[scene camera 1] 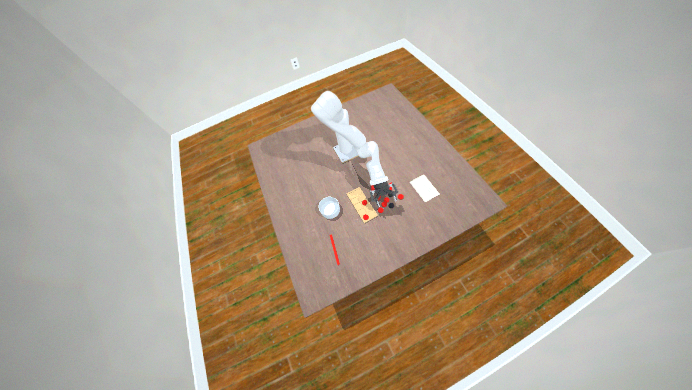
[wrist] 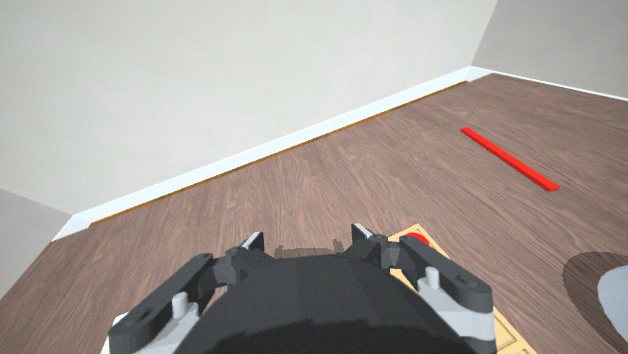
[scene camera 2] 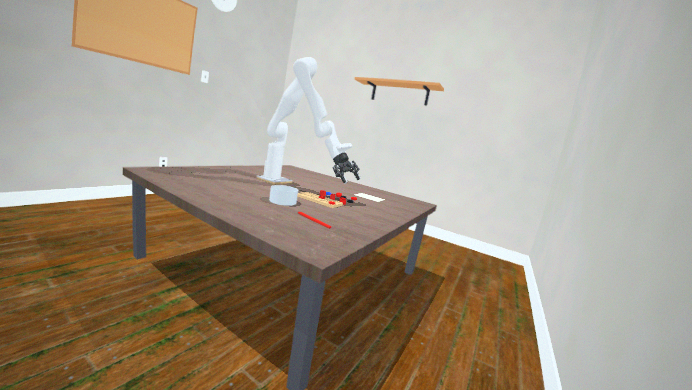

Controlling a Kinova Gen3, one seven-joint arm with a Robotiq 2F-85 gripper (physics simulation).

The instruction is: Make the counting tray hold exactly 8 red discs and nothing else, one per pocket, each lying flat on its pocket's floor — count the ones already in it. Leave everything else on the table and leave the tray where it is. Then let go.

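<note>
The tan counting tray (scene camera 1: 356,193) (wrist: 507,334) lies on the table. One red disc (scene camera 1: 366,217) (scene camera 2: 332,203) (wrist: 418,238) is at its front end, and another red disc (scene camera 1: 364,202) is near its middle. In scene camera 2 a taller red shape (scene camera 2: 322,194) shows there; I cannot tell whether discs overlap or are stacked. Several loose red discs lie right of the tray, one (scene camera 1: 400,197) farthest right, with a black disc (scene camera 1: 391,205) and a blue disc (scene camera 2: 328,193). My gripper (scene camera 1: 386,201) (scene camera 2: 351,180) (wrist: 308,237) is open and empty, above the loose discs, hiding some in scene camera 1.
A pale bowl (scene camera 1: 329,199) (scene camera 2: 283,196) (wrist: 617,295) stands left of the tray. A red stick (scene camera 1: 334,250) (scene camera 2: 314,220) (wrist: 510,159) lies toward the table's front left. A white sheet (scene camera 1: 425,188) (scene camera 2: 369,197) lies right of the loose discs.
</note>
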